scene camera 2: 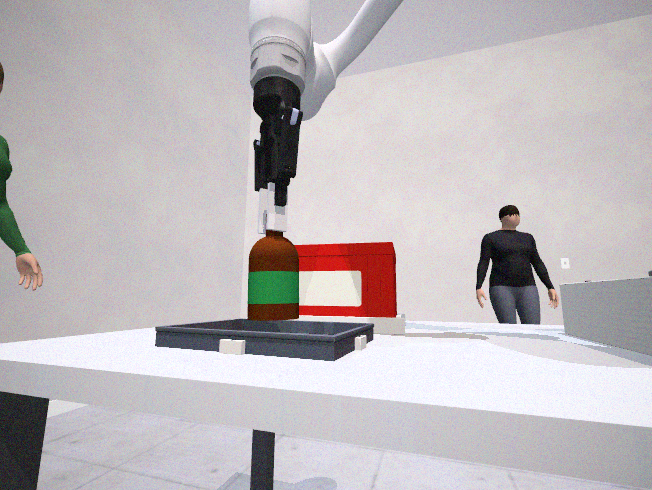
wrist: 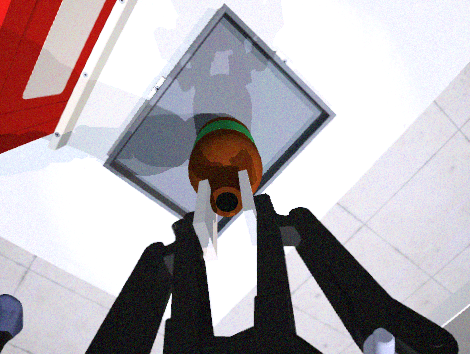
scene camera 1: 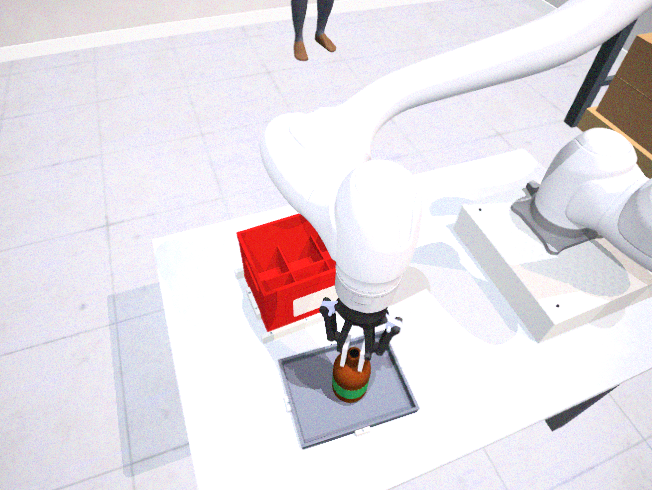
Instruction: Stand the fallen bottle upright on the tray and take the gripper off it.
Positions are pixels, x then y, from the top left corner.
Labels:
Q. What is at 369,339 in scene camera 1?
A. My gripper.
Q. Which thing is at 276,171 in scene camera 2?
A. My gripper.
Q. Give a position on a brown bottle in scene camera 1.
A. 349,385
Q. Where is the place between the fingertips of my gripper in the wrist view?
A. At 227,191

